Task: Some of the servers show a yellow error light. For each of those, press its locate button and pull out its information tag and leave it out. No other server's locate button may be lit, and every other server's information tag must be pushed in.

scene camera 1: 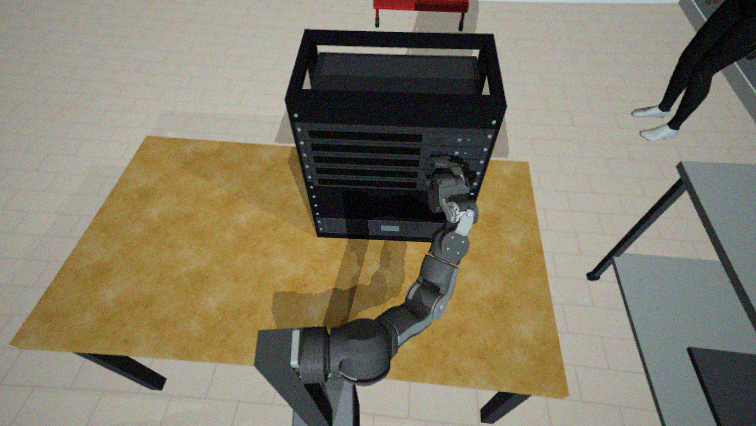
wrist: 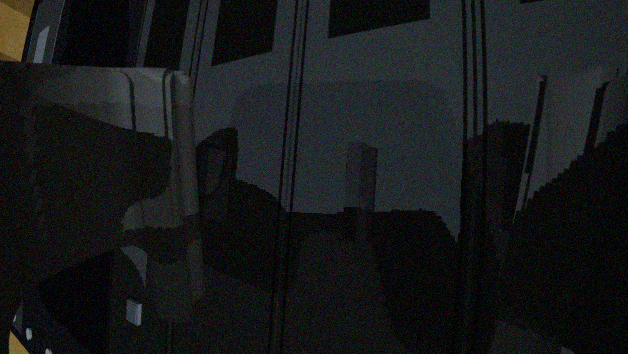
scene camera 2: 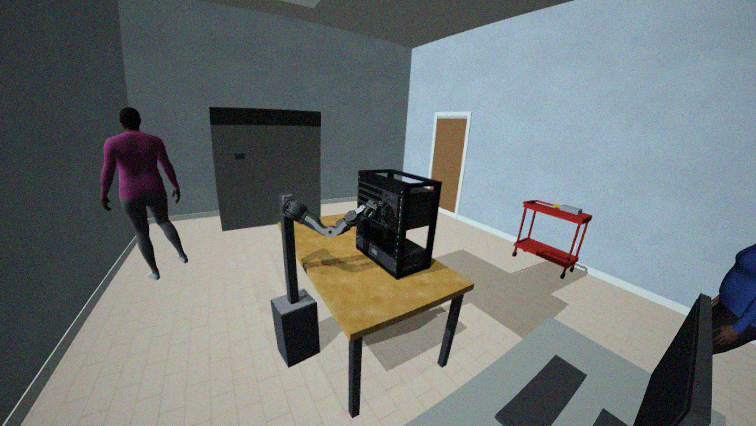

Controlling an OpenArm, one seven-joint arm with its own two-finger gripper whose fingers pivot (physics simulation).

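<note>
The black rack (scene camera 1: 396,108) (scene camera 2: 401,232) holds several dark servers, stacked, with black vents. In scene camera 1, a green light (scene camera 1: 468,140) shows on the top server, beside a pale button (scene camera 1: 459,140); another green light (scene camera 1: 465,153) is below. No yellow or blue light is visible. My gripper (scene camera 1: 449,165) (scene camera 2: 373,207) (wrist: 331,217) is partly open and empty at the right of the server fronts, covering the lower ones' controls. In the wrist view, a small raised tag (wrist: 361,175) shows between the fingers; how far out it stands is unclear. A pale button (wrist: 134,312) shows lower left.
The rack stands on the wooden table (scene camera 1: 185,238) (scene camera 2: 402,296). A grey desk (scene camera 1: 730,211) (scene camera 2: 476,391) is off to the right. A red cart (scene camera 1: 439,5) (scene camera 2: 555,212) stands behind. One person (scene camera 2: 134,164) is at the left, another (scene camera 2: 740,291) at the right edge.
</note>
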